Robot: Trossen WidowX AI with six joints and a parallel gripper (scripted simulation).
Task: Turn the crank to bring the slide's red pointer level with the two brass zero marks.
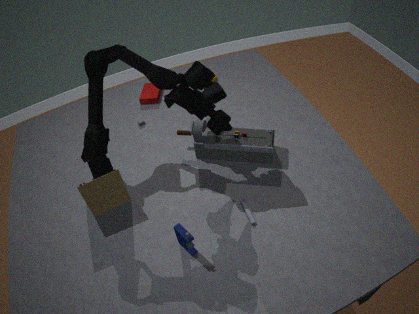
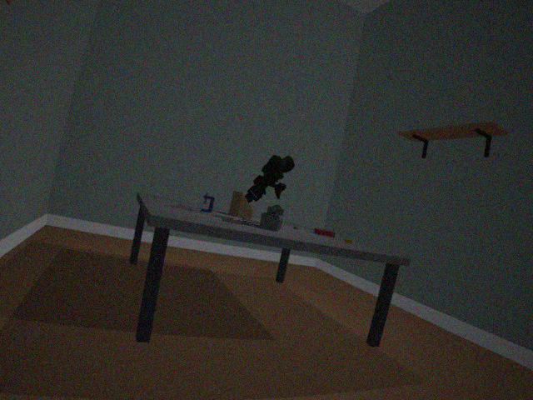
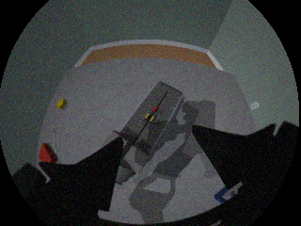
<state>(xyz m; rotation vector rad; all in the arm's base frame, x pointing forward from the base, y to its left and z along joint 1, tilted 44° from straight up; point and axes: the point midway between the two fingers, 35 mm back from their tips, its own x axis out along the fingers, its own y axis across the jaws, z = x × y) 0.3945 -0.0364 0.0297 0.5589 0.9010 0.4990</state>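
Right now the brown crank handle is 12 cm to the left of my gripper tip, 10 cm below it and 10 cm behind it. From my gripper tip the other things lie so: grey bar 23 cm to the right, 16 cm below, 3 cm behind; then blue clamp-like part 28 cm to the right, 23 cm behind, 11 cm below; then red pointer 8 cm below, 7 cm ahead.
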